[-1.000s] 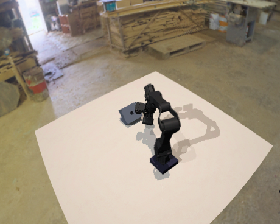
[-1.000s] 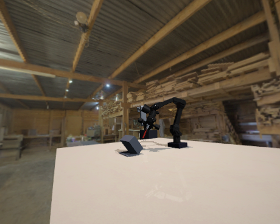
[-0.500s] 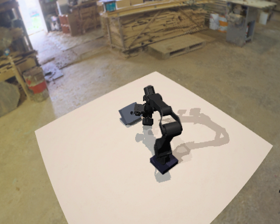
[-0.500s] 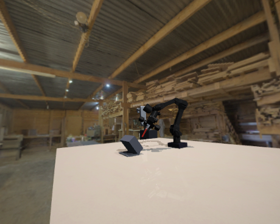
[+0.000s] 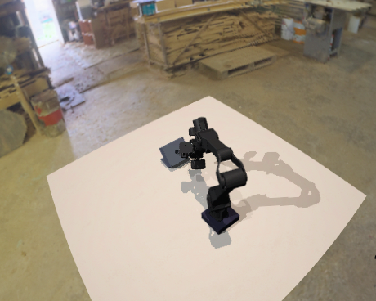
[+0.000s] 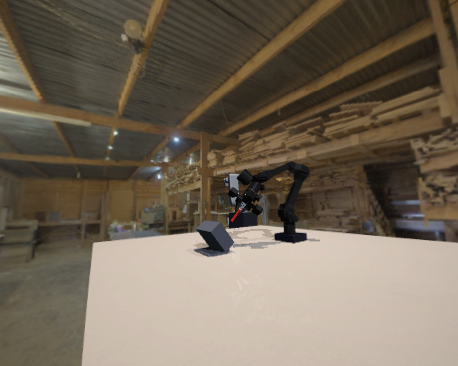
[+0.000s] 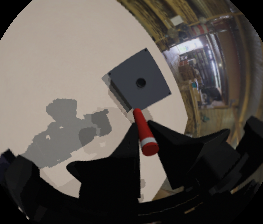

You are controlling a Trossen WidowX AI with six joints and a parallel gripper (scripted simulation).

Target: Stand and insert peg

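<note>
Now: the sloped panel 130 mm ahead of my gripper tip and 80 mm below it. The rest, counted from my gripper tip: peg 10 mm behind, 10 mm above.
</note>
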